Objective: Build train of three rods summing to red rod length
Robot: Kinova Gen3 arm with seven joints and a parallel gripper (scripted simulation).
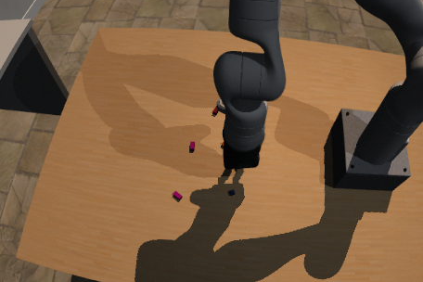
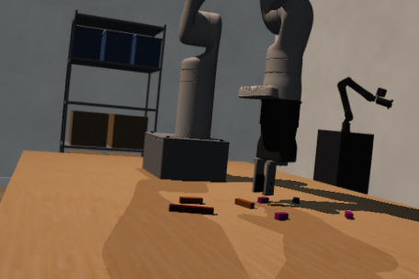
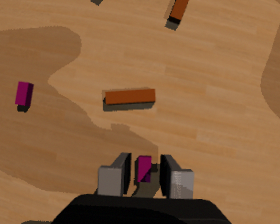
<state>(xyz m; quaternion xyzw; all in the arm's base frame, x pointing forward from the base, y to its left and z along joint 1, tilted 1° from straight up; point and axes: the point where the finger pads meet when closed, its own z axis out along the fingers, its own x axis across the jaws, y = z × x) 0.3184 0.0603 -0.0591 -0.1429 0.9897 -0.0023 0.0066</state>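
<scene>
Now: hand 80 mm to the right of the blue rod and 30 mm above it. The rest, counted from my hand: red rod (160 mm to the right, 80 mm ahead, 30 mm below).
</scene>
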